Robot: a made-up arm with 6 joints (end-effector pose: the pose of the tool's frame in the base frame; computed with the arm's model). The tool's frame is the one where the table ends.
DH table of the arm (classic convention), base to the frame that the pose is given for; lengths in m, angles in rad. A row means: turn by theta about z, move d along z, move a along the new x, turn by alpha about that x. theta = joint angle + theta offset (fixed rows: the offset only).
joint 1: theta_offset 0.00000  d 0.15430  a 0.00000  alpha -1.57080
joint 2: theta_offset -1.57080  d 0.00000  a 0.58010  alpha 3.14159
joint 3: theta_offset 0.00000  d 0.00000  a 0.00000  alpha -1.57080
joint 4: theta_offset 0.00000  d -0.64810  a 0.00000  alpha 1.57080
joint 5: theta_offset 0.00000  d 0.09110  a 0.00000  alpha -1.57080
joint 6: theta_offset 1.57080  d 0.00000  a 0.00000  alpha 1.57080
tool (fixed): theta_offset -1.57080  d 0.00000  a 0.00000  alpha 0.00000
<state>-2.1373 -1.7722 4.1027 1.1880 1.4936 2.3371</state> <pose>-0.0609 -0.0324 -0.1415 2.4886 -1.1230 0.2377</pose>
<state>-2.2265 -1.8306 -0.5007 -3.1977 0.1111 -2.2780</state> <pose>0.3227 0.2703 0.6359 -1.7874 0.1671 -2.2454</pose>
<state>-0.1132 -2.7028 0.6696 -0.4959 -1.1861 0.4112</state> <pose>-0.8907 0.0206 -0.4769 -0.7495 -2.1859 -0.0408</pose>
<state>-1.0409 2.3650 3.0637 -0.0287 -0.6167 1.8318</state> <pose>0.3786 -0.8265 0.1554 -1.6703 0.8692 -0.7920</pose>
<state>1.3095 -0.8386 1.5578 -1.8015 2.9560 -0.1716</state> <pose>-0.2391 -0.8135 1.0468 -1.8907 -0.4948 1.3531</pose>
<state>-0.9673 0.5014 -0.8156 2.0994 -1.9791 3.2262</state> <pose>0.3316 -0.4002 0.0554 -0.4520 -0.4784 -2.0177</pose>
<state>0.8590 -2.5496 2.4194 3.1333 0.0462 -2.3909</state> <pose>-0.1725 -0.0605 -0.9538 -1.1775 0.9777 1.1985</pose>
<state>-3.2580 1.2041 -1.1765 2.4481 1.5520 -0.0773</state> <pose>-0.1197 -0.0565 -0.1268 0.3129 -0.8095 -0.7316</pose>
